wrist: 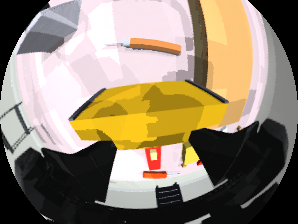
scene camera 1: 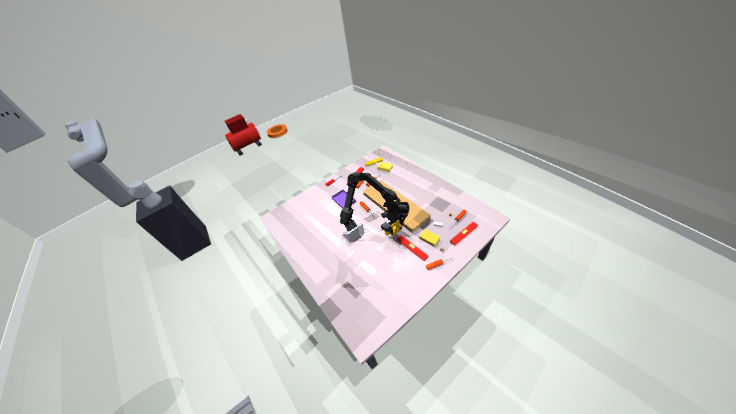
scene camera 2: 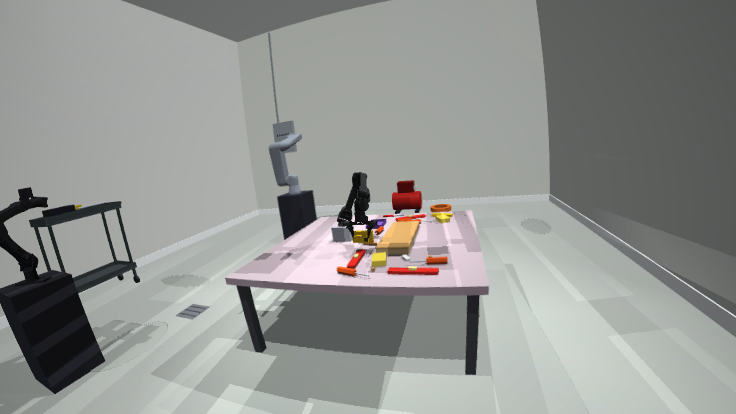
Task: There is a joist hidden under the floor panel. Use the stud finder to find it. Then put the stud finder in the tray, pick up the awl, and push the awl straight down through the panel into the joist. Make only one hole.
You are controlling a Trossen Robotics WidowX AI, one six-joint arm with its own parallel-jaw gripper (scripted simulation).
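Note:
My gripper (wrist: 151, 132) is visible, together with a yellow stud finder (wrist: 148, 115).

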